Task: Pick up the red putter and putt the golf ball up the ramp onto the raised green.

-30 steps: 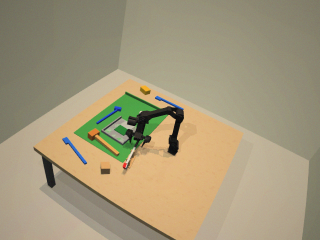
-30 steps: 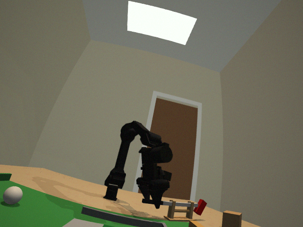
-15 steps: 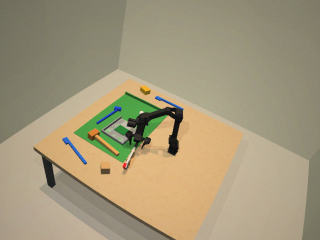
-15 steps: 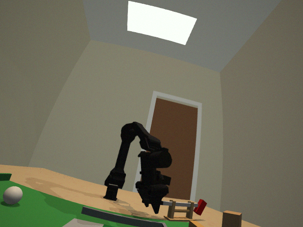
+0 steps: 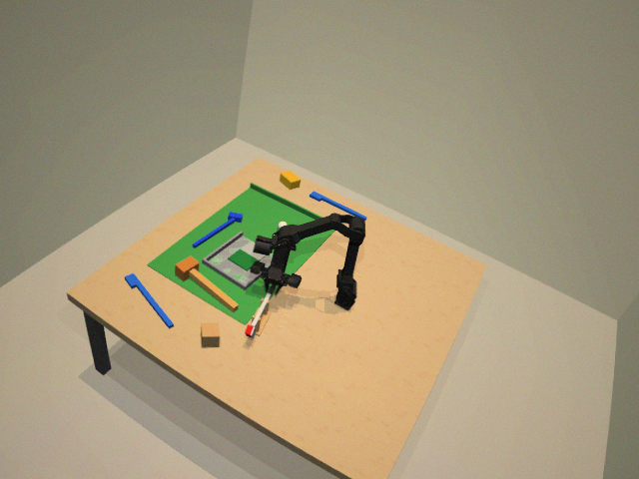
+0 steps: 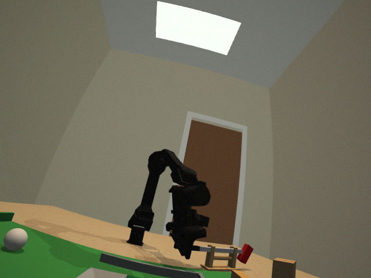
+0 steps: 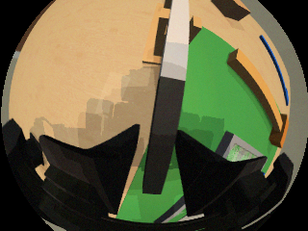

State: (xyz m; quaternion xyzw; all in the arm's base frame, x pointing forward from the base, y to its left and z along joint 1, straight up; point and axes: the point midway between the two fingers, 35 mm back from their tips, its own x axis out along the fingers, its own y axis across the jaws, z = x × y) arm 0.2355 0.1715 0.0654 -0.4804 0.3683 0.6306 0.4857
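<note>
My gripper tip is now 30 mm past the red putter, 110 mm to the right of it and 30 mm below it. Round my gripper tip: wooden cube 50 mm ahead, 310 mm to the left; small wooden stand 40 mm behind, 120 mm to the left; white golf ball 200 mm ahead, 380 mm to the right, 10 mm below.
</note>
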